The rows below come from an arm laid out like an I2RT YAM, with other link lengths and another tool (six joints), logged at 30 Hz.
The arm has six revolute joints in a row. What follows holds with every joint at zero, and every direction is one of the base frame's. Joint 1 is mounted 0.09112 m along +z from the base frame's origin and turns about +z. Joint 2 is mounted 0.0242 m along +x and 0.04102 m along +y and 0.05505 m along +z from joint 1 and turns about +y. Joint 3 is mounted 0.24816 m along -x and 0.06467 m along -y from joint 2 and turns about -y. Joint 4 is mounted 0.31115 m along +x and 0.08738 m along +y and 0.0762 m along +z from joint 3 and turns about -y. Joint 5 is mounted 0.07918 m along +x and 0.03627 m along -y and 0.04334 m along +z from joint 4 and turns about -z. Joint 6 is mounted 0.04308 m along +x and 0.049 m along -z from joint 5 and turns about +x. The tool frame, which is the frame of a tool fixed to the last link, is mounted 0.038 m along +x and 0.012 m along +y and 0.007 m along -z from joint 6; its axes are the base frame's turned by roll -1.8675, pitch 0.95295 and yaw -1.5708 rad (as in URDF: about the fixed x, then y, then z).
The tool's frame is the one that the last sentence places.
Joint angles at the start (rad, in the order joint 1, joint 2, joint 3, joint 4, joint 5, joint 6):
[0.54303 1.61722 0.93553 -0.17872 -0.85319 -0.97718]
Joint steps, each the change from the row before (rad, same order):
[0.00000 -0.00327 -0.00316 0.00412 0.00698 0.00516]
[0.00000 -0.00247 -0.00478 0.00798 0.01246 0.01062]
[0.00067 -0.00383 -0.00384 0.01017 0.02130 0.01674]
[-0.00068 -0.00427 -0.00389 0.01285 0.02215 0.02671]
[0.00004 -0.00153 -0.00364 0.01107 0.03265 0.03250]
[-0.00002 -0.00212 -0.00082 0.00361 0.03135 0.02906]
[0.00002 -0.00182 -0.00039 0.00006 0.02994 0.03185]
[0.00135 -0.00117 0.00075 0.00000 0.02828 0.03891]
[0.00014 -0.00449 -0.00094 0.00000 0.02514 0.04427]
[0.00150 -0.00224 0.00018 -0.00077 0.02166 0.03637]
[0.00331 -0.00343 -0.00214 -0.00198 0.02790 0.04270]
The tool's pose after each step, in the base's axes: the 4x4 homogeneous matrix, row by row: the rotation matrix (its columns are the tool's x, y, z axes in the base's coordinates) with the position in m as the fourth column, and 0 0 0 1 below. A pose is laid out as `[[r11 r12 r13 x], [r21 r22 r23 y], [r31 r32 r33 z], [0 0 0 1]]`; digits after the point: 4 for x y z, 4 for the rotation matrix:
[[0.7748 -0.6000 -0.1992 0.2935], [-0.3064 -0.6320 0.7119 0.2809], [-0.5530 -0.4905 -0.6735 0.1446], [0 0 0 1]]
[[0.7709 -0.6083 -0.1892 0.2939], [-0.3198 -0.6263 0.7110 0.2805], [-0.5509 -0.4876 -0.6773 0.1439], [0 0 0 1]]
[[0.7650 -0.6207 -0.1718 0.2951], [-0.3412 -0.6168 0.7093 0.2803], [-0.5463 -0.4840 -0.6836 0.1439], [0 0 0 1]]
[[0.7529 -0.6401 -0.1532 0.2968], [-0.3669 -0.6014 0.7097 0.2799], [-0.5463 -0.4781 -0.6877 0.1443], [0 0 0 1]]
[[0.7337 -0.6668 -0.1307 0.2988], [-0.4038 -0.5825 0.7055 0.2794], [-0.5466 -0.4648 -0.6966 0.1432], [0 0 0 1]]
[[0.7134 -0.6920 -0.1105 0.3007], [-0.4386 -0.5639 0.6997 0.2787], [-0.5465 -0.4508 -0.7058 0.1430], [0 0 0 1]]
[[0.6885 -0.7192 -0.0938 0.3023], [-0.4732 -0.5434 0.6934 0.2780], [-0.5497 -0.4330 -0.7144 0.1426], [0 0 0 1]]
[[0.6581 -0.7487 -0.0801 0.3035], [-0.5064 -0.5189 0.6887 0.2778], [-0.5572 -0.4126 -0.7206 0.1425], [0 0 0 1]]
[[0.6228 -0.7795 -0.0676 0.3045], [-0.5376 -0.4891 0.6868 0.2772], [-0.5684 -0.3914 -0.7237 0.1433], [0 0 0 1]]
[[0.5926 -0.8034 -0.0579 0.3052], [-0.5623 -0.4640 0.6845 0.2772], [-0.5768 -0.3730 -0.7268 0.1437], [0 0 0 1]]
[[0.5551 -0.8305 -0.0469 0.3051], [-0.5915 -0.4337 0.6797 0.2771], [-0.5848 -0.3495 -0.7320 0.1434], [0 0 0 1]]

